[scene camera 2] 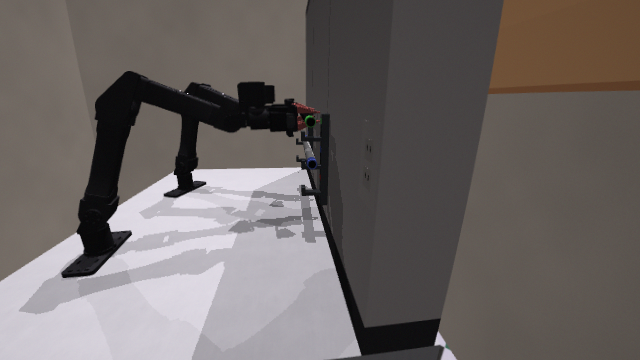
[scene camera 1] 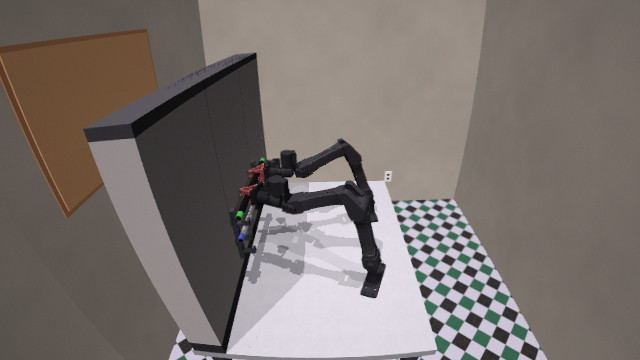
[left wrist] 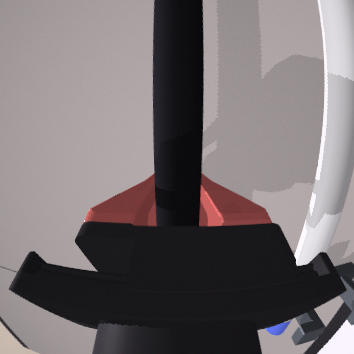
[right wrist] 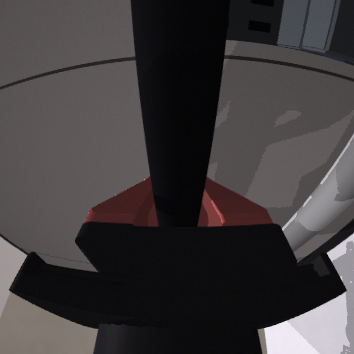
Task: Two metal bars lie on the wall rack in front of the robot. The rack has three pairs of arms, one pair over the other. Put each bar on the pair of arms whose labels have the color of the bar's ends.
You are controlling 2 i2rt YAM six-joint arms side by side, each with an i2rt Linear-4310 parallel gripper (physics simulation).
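Frame: origin at the left arm's base, x ahead, y left, z up, level; metres.
Seen in the pictures: left gripper, fingertip midpoint: (scene camera 2: pixel 314 113) (scene camera 1: pixel 240 191) (left wrist: pixel 177 175); right gripper, fingertip midpoint: (scene camera 2: pixel 319 116) (scene camera 1: pixel 248 173); left arm's base at its link origin: (scene camera 2: pixel 186 189) (scene camera 1: pixel 373 279); right arm's base at its link origin: (scene camera 2: pixel 101 252).
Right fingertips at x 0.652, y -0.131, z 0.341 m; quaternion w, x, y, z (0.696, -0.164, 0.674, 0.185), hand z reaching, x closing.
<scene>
Pixels of each thing's top centre, then the offset from my right fingertips to it. Level surfaces: height alone.
- black bar with green ends, top centre: (left wrist: pixel 137 82) (right wrist: pixel 159 265) (scene camera 2: pixel 304 108) (scene camera 1: pixel 251 180) 0.083 m left, 0.075 m back, 0.021 m up
- rack at its top centre: (scene camera 2: pixel 315 113) 0.105 m right, 0.013 m ahead, 0.013 m up
- silver bar with blue ends, top centre: (left wrist: pixel 328 87) (right wrist: pixel 261 254) (scene camera 2: pixel 307 143) (scene camera 1: pixel 253 202) 0.081 m left, 0.063 m back, 0.097 m down
- white table at its surface level: 0.341 m down
The black bar with green ends (scene camera 1: pixel 240 215) (scene camera 2: pixel 310 121) (left wrist: pixel 178 100) (right wrist: pixel 180 100) is level, a little above the top pair of arms at the near end of the rack (scene camera 2: pixel 325 185). My left gripper (scene camera 1: pixel 247 191) (left wrist: pixel 177 175) and right gripper (scene camera 1: pixel 257 171) (right wrist: pixel 180 200) are both shut on it. The silver bar with blue ends (scene camera 1: pixel 242 237) (scene camera 2: pixel 311 163) (left wrist: pixel 340 100) (right wrist: pixel 325 205) lies lower, on the middle arms. In scene camera 2, a blue label and a red label below it show faintly on the rack's post. The far rack arms are partly hidden.
The grey wall panel (scene camera 1: pixel 185 165) (scene camera 2: pixel 350 150) stands close behind the rack. The bottom rack arm (scene camera 2: pixel 311 191) sticks out below the silver bar. The white table (scene camera 1: pixel 325 320) (scene camera 2: pixel 165 320) lies under both arms. A brown board (scene camera 1: pixel 85 105) hangs on the room's wall.
</scene>
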